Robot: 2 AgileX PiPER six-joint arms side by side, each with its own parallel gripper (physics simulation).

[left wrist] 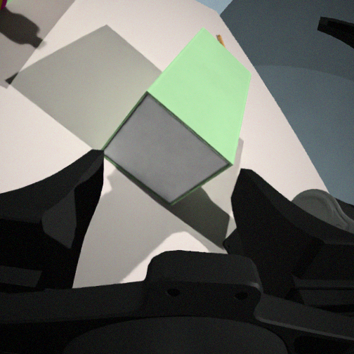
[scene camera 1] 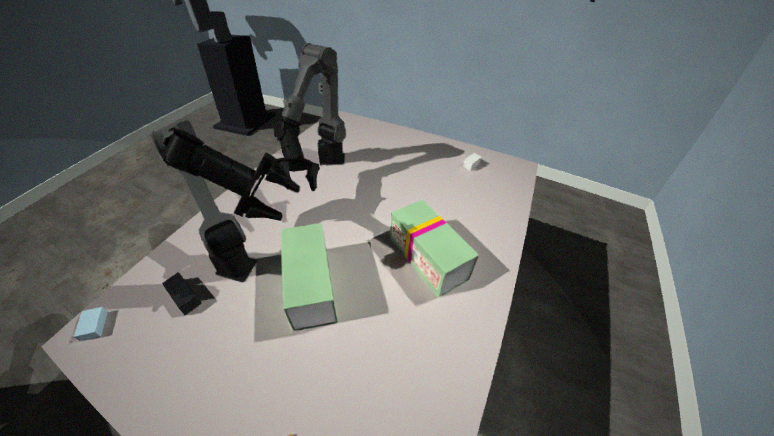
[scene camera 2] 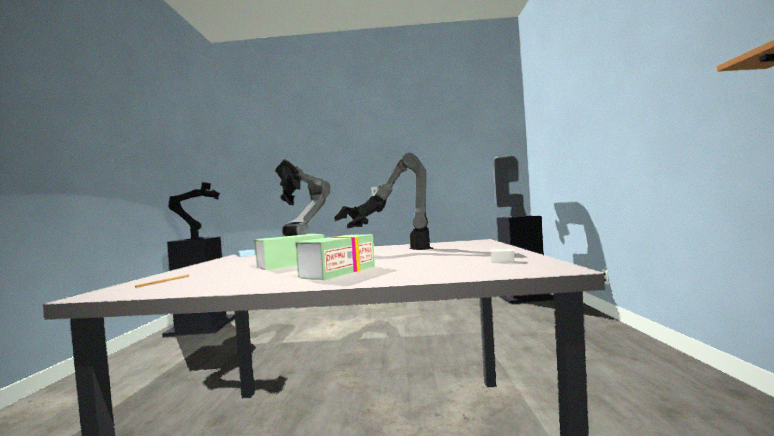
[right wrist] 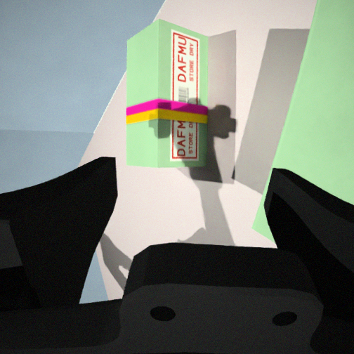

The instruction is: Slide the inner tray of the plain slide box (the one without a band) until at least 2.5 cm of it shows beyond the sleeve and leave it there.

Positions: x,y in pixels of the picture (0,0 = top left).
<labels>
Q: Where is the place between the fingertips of my right gripper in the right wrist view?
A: At 192,181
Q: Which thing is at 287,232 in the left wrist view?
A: My left gripper.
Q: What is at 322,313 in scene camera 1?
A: An inner tray.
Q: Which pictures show the black block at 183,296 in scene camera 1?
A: Scene camera 1 only.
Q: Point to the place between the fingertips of my right gripper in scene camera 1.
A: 290,203
</labels>
